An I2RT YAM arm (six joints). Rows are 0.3 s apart.
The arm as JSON. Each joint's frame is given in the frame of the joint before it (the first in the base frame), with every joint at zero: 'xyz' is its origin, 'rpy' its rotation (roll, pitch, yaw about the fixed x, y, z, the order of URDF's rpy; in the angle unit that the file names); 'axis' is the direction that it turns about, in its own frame. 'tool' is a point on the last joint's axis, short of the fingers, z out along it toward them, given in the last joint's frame.
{
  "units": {
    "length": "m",
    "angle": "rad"
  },
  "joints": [
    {
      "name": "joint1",
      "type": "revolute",
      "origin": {
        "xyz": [
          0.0,
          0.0,
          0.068
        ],
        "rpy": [
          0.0,
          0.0,
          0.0
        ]
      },
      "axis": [
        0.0,
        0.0,
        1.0
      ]
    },
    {
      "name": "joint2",
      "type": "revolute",
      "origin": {
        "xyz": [
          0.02,
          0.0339,
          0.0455
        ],
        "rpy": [
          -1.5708,
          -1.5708,
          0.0
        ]
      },
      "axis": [
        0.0,
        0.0,
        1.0
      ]
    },
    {
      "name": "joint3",
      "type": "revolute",
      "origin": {
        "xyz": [
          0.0,
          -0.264,
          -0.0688
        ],
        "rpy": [
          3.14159,
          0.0,
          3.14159
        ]
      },
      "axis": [
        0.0,
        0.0,
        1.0
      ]
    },
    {
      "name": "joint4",
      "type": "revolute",
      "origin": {
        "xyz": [
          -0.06,
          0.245,
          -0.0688
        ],
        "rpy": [
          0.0,
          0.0,
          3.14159
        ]
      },
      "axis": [
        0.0,
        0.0,
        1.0
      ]
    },
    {
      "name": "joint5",
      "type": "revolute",
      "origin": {
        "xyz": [
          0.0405,
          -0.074,
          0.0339
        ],
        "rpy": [
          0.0,
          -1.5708,
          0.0
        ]
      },
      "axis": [
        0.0,
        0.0,
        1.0
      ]
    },
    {
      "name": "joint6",
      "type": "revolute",
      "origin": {
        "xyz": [
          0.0,
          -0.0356,
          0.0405
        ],
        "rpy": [
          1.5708,
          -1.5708,
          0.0
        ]
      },
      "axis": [
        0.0,
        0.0,
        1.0
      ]
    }
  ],
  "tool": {
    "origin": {
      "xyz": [
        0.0,
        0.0,
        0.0
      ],
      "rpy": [
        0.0,
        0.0,
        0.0
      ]
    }
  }
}
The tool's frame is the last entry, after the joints.
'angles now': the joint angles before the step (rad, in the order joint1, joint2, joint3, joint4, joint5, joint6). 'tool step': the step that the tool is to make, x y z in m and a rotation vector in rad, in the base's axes. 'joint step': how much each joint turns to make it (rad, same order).
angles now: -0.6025 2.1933 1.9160 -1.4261 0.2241 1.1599
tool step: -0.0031 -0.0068 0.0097 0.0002 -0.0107 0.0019
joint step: -0.0181 -0.0005 0.0386 -0.0257 -0.0037 -0.0212
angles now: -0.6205 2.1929 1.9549 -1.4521 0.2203 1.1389
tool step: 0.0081 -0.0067 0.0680 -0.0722 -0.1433 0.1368
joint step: -0.0035 -0.0018 0.2729 -0.0859 -0.0214 -0.1439
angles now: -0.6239 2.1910 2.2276 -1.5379 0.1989 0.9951
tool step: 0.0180 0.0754 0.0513 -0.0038 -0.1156 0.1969
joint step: 0.1751 -0.0999 0.0525 -0.0487 -0.0579 -0.0153
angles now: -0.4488 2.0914 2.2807 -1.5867 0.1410 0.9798
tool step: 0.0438 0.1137 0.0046 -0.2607 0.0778 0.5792
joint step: 0.3205 -0.0030 -0.0003 0.0760 0.2098 -0.3208
